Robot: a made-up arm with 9 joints.
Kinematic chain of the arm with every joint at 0, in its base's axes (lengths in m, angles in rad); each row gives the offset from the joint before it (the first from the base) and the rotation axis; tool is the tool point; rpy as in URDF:
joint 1: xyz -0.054 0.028 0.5 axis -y
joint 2: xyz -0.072 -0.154 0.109 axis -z
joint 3: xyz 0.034 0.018 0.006 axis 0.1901 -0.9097 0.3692
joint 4: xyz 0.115 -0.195 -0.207 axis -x
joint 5: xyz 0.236 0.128 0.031 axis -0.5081 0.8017 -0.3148
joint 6: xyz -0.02 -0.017 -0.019 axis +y
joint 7: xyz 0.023 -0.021 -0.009 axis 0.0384 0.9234 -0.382
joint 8: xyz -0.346 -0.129 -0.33 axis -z
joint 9: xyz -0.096 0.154 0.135 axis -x
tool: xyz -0.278 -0.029 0.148 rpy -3.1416 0 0
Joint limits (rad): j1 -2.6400..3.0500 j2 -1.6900..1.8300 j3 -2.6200..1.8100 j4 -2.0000..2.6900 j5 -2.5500..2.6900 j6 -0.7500..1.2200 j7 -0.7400..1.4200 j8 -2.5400..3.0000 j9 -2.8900..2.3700
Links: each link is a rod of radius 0.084 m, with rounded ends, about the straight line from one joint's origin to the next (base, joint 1, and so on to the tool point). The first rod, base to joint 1, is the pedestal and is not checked.
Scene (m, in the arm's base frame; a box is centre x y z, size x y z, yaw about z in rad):
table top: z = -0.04
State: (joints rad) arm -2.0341 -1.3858 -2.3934 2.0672 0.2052 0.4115 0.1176 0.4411 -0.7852
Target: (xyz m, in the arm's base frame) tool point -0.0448 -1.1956 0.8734
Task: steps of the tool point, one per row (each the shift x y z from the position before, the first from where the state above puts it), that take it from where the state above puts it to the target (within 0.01 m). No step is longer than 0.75 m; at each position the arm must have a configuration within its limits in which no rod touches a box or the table.
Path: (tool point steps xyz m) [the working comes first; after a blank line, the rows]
Joints at the target: -1.5867 -0.5500 -1.7852 1.3514 -0.8938 -0.5087 -0.6621 0.5004 -1.0150
Straight joint move there: clear.

1: -0.0456 0.1646 -0.2677
2: 0.0168 -0.3323 -0.2156
3: -0.1501 -0.5330 0.2117
4: -0.5174 -0.2157 0.4383

